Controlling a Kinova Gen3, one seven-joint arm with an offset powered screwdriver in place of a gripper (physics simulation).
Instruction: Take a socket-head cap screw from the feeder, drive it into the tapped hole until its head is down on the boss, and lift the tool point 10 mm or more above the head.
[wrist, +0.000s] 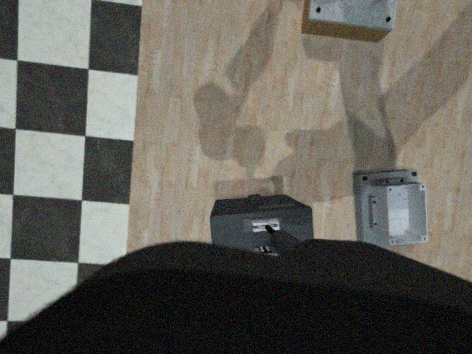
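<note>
The dark grey feeder (227, 227) stands at the lower middle of the wrist view, with a bright slotted plate on its top. The screwdriver, my gripper (268, 227), shows as a thin dark tool whose point appears over the bright plate; whether it touches is not clear. Whether a screw sits on the point is too small to tell. A grey metal housing (367, 231) with a raised open box and small corner holes lies at the right. Which hole is the tapped one cannot be told. The dark tool body hides the feeder's near part.
A block (350, 14) with a grey top, brown side and dark holes stands at the top right. A black and white checkered area (52, 100) runs down the left beside the wooden surface (170, 150). Arm shadows fall across the wood.
</note>
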